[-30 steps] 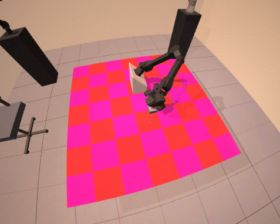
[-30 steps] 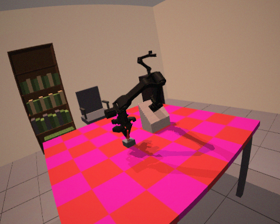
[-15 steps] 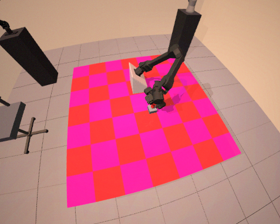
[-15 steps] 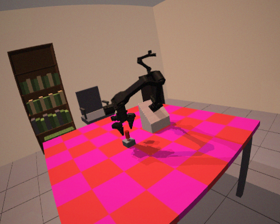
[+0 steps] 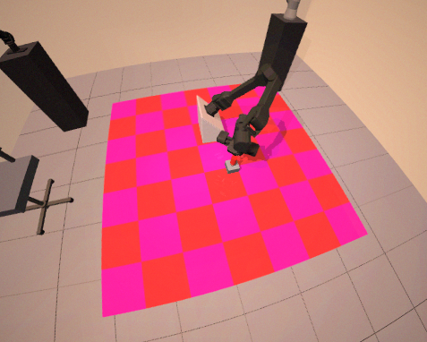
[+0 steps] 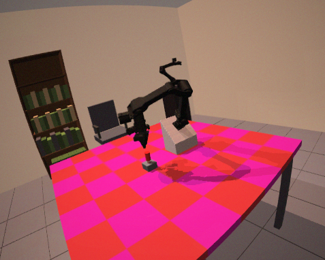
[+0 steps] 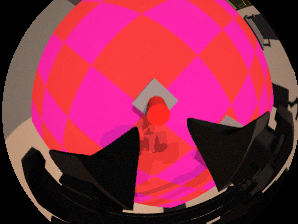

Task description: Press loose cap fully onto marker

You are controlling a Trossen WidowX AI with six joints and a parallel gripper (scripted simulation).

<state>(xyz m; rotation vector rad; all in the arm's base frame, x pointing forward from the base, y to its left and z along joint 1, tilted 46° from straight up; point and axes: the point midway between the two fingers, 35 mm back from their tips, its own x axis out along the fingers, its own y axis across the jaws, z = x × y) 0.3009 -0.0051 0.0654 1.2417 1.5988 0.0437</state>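
The red cap lies 6 cm below my gripper tip. Also, from my gripper tip: grey holder block 12 cm below; red marker 7 cm below.
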